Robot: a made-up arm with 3 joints. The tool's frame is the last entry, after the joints.
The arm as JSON. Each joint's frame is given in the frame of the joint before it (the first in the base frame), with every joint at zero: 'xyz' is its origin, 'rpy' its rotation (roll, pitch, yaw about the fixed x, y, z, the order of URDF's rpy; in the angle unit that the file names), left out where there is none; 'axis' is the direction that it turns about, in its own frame. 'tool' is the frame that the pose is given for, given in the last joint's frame.
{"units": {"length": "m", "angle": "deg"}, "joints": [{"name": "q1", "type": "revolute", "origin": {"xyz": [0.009, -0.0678, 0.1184], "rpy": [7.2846, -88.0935, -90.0]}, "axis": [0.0, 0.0, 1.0]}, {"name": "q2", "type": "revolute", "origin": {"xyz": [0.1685, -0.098, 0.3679], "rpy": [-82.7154, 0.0, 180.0]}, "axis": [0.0, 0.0, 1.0]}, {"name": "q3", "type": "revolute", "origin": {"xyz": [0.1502, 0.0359, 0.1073], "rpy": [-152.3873, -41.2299, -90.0]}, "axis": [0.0, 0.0, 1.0]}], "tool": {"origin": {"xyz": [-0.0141, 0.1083, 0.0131], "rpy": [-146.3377, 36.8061, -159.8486]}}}
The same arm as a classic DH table. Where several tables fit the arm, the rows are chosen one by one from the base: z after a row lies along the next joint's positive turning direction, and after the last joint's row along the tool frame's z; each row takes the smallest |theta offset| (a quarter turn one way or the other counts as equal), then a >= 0, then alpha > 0; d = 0 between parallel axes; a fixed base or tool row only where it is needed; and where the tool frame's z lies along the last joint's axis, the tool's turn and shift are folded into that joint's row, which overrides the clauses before.
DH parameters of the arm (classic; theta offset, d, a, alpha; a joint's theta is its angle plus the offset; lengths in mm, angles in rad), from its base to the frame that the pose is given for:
base (fixed): 0.1272 120.7 0.3 -1.5378
q1: 1.5666 286.9 -168.5 -1.4437
q2: 0.6708 264.4 140 2.3002
q3: 0 44.2 -89.1 -2.3002
tool (fixed): 0.9332 -84.6 0 0

